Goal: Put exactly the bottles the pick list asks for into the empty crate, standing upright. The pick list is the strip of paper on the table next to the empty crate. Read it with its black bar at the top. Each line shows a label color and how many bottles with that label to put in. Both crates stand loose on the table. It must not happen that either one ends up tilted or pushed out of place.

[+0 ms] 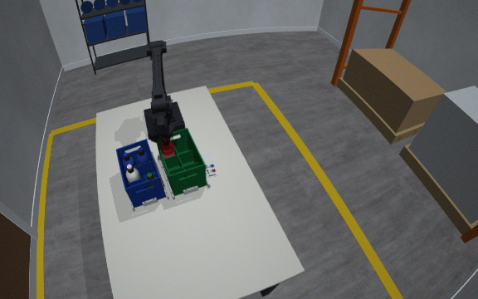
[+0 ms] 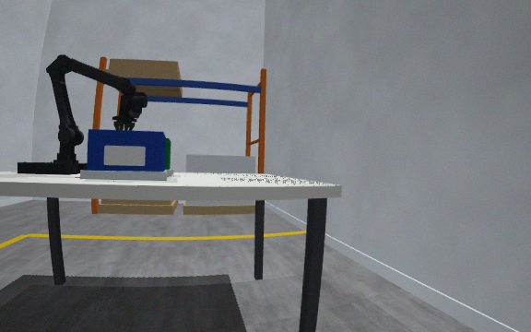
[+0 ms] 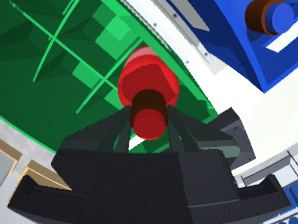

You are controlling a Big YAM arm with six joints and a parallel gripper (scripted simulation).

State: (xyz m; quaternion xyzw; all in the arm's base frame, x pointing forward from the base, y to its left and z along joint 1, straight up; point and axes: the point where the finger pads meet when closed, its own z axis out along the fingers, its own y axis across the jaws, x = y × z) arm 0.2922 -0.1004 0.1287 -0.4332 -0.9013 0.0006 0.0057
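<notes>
Right now the red bottle is 6 cm below my hand. Round my hand: blue crate 5 cm ahead, 19 cm to the right, 9 cm below; green crate 9 cm ahead, 3 cm to the left, 9 cm below; blue bottle 3 cm behind, 14 cm to the right, 9 cm below.
</notes>
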